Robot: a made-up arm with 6 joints.
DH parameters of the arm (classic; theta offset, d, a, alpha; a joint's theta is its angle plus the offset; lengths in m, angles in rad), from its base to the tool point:
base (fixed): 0 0.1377 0 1.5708
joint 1: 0 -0.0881 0.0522 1.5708
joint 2: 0 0.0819 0.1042 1.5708
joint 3: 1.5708 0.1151 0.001 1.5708
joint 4: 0 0.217 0.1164 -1.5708
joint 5: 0 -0.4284 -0.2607 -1.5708
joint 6: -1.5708 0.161 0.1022 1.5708
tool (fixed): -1.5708 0.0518 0 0
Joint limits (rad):
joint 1: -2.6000..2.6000
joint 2: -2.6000..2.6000
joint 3: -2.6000..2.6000
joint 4: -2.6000..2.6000
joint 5: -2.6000..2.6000
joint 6: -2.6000..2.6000
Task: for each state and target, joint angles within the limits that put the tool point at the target. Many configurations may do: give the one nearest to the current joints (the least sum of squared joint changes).
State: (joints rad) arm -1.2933 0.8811 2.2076 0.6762 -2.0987 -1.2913
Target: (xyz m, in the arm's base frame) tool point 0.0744 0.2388 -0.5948
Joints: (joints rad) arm -1.6419 1.6787 2.2746 1.6886 -2.3200 -1.2313
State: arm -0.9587 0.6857 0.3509 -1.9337 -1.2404 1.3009
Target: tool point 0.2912 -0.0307 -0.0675
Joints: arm -1.4410 0.6233 0.4057 -1.7641 -1.0831 1.1269
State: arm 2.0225 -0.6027 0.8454 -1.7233 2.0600 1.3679
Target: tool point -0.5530 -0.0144 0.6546
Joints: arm 2.5477 0.2461 0.8067 -1.7413 2.3697 1.7128
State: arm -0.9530 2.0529 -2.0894 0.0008 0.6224 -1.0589
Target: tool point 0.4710 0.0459 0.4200
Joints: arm -1.5743 1.7693 -1.6902 0.4378 1.3489 -1.0639
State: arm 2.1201 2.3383 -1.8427 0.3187 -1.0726 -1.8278
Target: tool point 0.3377 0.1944 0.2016
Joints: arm 2.5979 2.0547 -1.6828 0.0196 -0.6614 -1.1666
